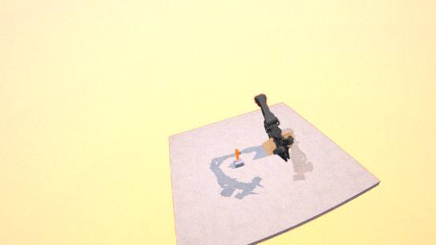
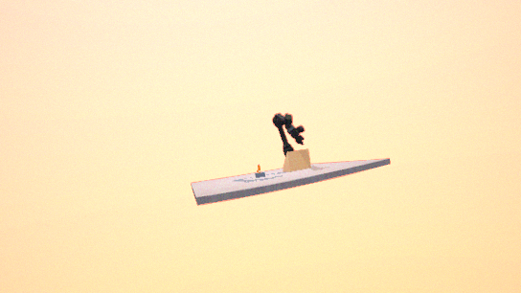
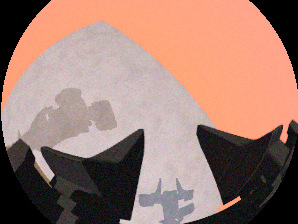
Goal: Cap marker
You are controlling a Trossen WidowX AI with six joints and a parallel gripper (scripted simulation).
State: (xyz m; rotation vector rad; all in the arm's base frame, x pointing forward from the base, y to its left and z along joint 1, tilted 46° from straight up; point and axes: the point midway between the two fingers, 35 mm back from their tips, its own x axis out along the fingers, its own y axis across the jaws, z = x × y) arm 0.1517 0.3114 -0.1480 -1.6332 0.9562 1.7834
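The orange cap lies 150 mm ahead of my gripper tip, 450 mm to the right of it and 180 mm below it. From my gripper tip the other things lie so: holder block: 190 mm ahead, 350 mm to the right, 190 mm below.
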